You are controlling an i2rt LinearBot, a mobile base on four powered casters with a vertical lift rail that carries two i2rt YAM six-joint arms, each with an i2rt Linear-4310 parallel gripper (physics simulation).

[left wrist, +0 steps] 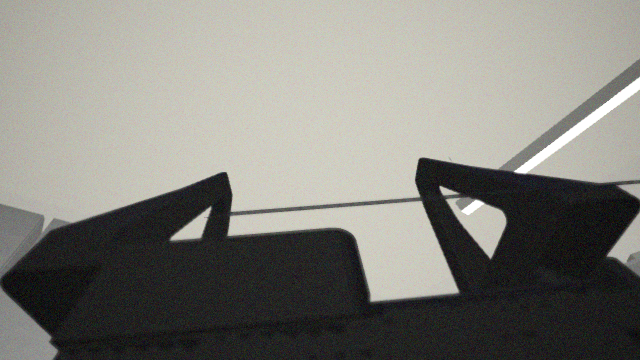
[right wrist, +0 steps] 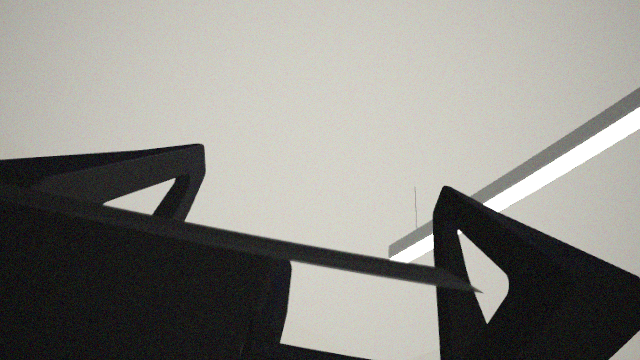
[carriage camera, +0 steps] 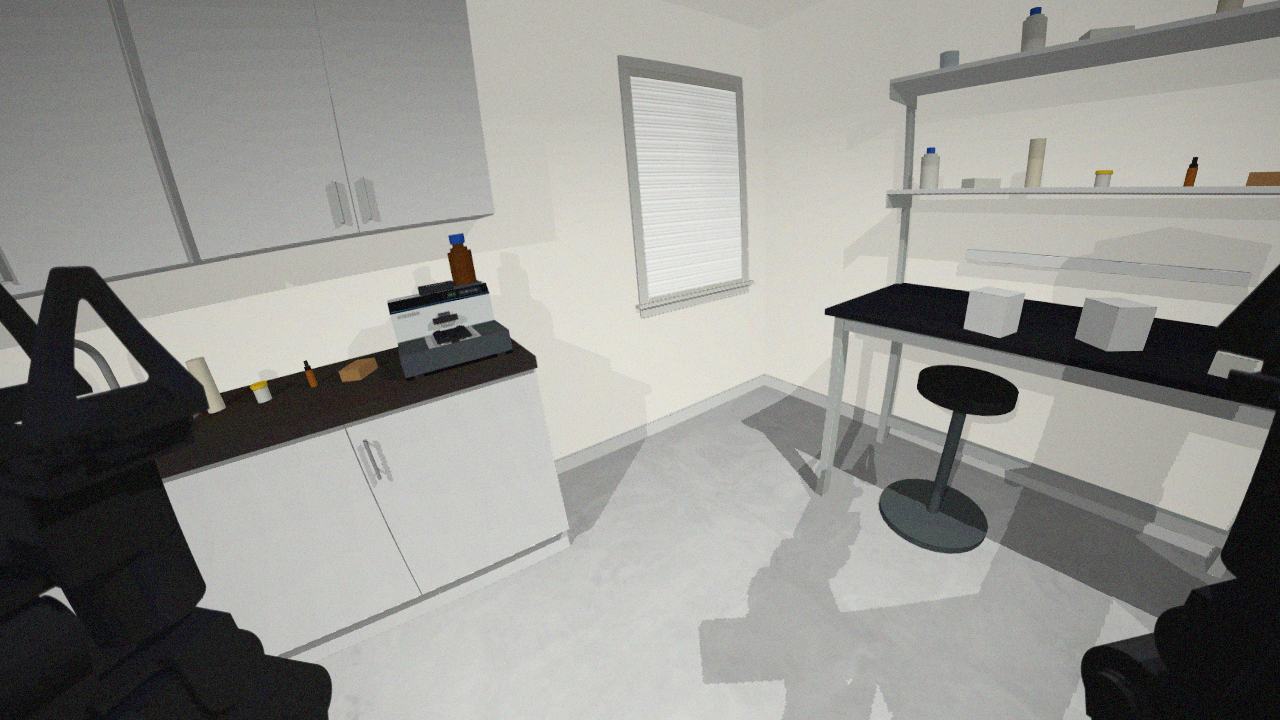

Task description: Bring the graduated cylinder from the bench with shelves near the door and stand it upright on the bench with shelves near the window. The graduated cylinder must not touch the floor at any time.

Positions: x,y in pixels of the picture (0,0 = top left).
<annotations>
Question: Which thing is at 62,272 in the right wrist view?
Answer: My right gripper.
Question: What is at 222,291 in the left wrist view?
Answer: My left gripper.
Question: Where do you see a counter with cabinets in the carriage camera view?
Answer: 325,516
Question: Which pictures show my left gripper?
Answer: The left wrist view and the carriage camera view only.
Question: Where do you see a bench with shelves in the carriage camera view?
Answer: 1172,369
</annotations>
